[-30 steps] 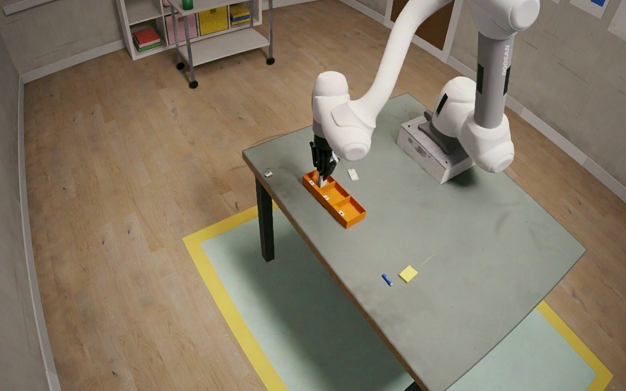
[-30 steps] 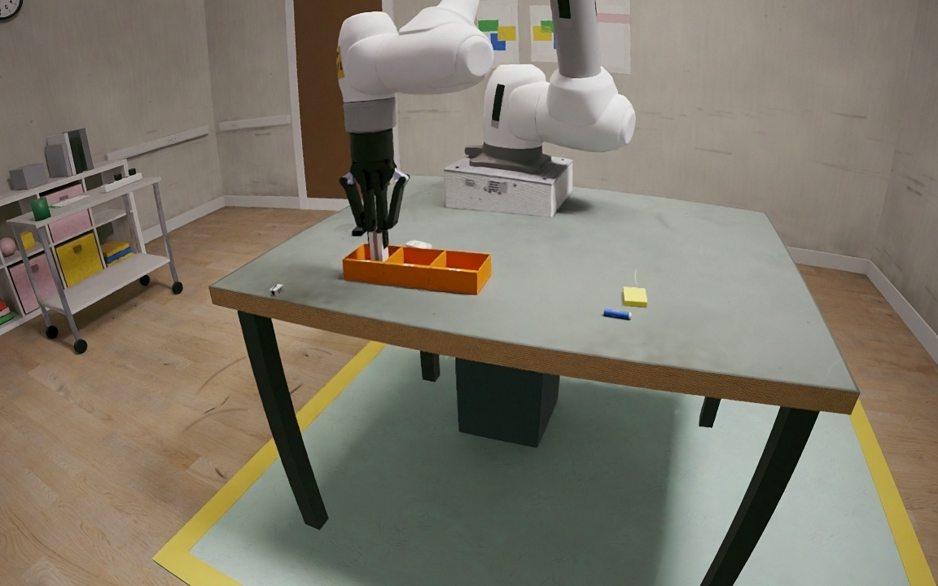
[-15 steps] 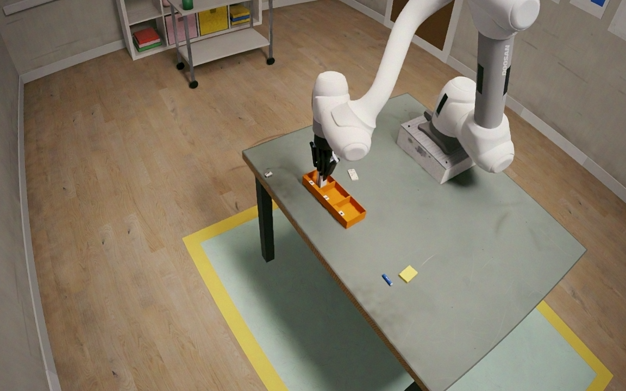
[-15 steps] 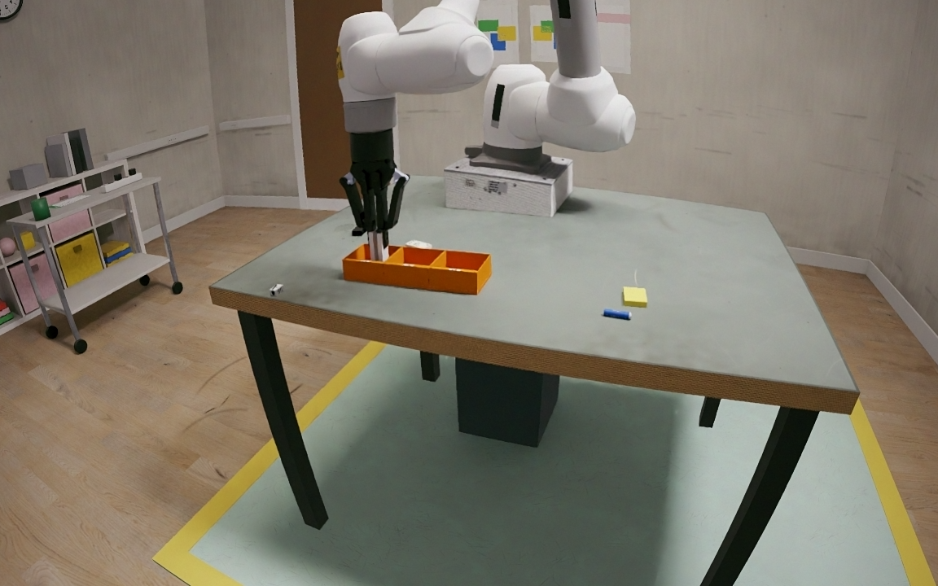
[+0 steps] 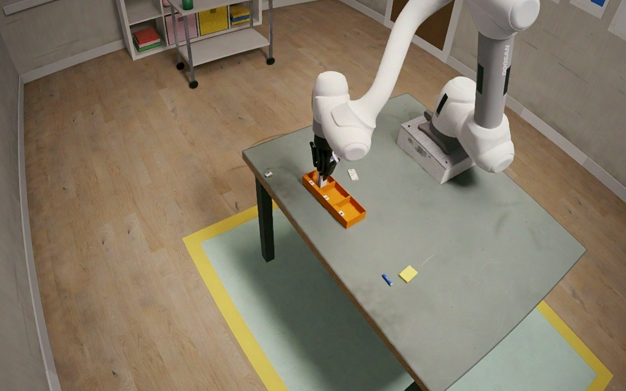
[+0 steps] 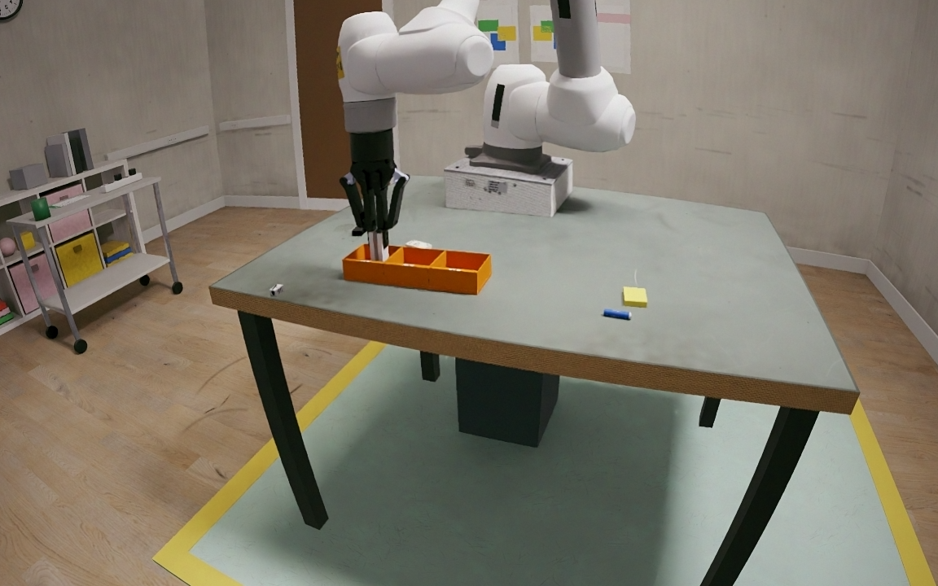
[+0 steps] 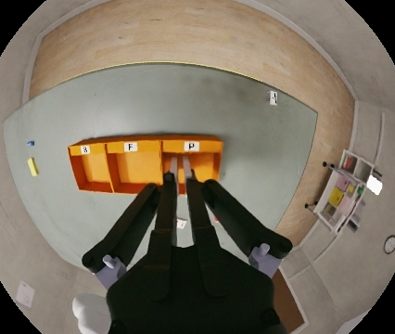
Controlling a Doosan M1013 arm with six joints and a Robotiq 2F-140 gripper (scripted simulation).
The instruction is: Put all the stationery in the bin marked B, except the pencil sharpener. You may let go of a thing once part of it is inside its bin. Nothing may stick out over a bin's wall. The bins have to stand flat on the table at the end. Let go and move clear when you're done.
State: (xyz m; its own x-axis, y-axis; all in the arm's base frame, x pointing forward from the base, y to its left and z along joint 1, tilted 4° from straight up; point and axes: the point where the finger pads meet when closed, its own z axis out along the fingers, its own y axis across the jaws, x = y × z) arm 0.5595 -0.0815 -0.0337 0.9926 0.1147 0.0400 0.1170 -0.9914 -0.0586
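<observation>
Right now my hand is 7 cm to the right of the orange bin and 3 cm above it. The rest, counted from my hand: white pencil sharpener: 15 cm to the right, 14 cm ahead, 4 cm below; then red piece: 12 cm behind, 8 cm to the right, 5 cm below; then flat white piece: 14 cm behind, 5 cm below, 1 cm to the left.
</observation>
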